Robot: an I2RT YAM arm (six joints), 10 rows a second.
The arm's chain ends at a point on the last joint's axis. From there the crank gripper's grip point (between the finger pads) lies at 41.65 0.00 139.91 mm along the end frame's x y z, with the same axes.
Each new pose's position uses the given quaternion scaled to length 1; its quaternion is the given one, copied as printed.
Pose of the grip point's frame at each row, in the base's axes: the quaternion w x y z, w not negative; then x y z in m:
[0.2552, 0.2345, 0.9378, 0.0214, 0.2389, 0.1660, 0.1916]
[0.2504, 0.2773, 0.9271, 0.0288, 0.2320, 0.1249, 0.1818]
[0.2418, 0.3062, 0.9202, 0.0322, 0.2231, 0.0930, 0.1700]
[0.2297, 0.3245, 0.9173, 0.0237, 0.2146, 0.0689, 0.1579]
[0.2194, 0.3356, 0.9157, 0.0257, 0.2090, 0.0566, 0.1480]
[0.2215, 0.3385, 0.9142, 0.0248, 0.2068, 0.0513, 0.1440]
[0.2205, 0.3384, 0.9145, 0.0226, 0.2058, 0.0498, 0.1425]
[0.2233, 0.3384, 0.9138, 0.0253, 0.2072, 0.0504, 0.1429]
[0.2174, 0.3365, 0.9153, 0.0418, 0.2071, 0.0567, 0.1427]
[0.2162, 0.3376, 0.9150, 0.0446, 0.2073, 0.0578, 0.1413]
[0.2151, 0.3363, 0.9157, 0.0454, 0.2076, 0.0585, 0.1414]
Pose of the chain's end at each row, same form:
[0.2552, 0.2345, 0.9378, 0.0214, 0.2022, 0.1584, 0.3327]
[0.2504, 0.2773, 0.9271, 0.0288, 0.1948, 0.1148, 0.3226]
[0.2418, 0.3062, 0.9202, 0.0322, 0.1871, 0.0813, 0.3110]
[0.2297, 0.3245, 0.9173, 0.0237, 0.1820, 0.0584, 0.2998]
[0.2194, 0.3356, 0.9157, 0.0257, 0.1786, 0.0445, 0.2903]
[0.2215, 0.3385, 0.9142, 0.0248, 0.1758, 0.0397, 0.2862]
[0.2205, 0.3384, 0.9145, 0.0226, 0.1753, 0.0387, 0.2848]
[0.2233, 0.3384, 0.9138, 0.0253, 0.1757, 0.0388, 0.2850]
[0.2174, 0.3365, 0.9153, 0.0418, 0.1758, 0.0401, 0.2843]
[0.2162, 0.3376, 0.9150, 0.0446, 0.1760, 0.0403, 0.2828]
[0.2151, 0.3363, 0.9157, 0.0454, 0.1766, 0.0406, 0.2829]

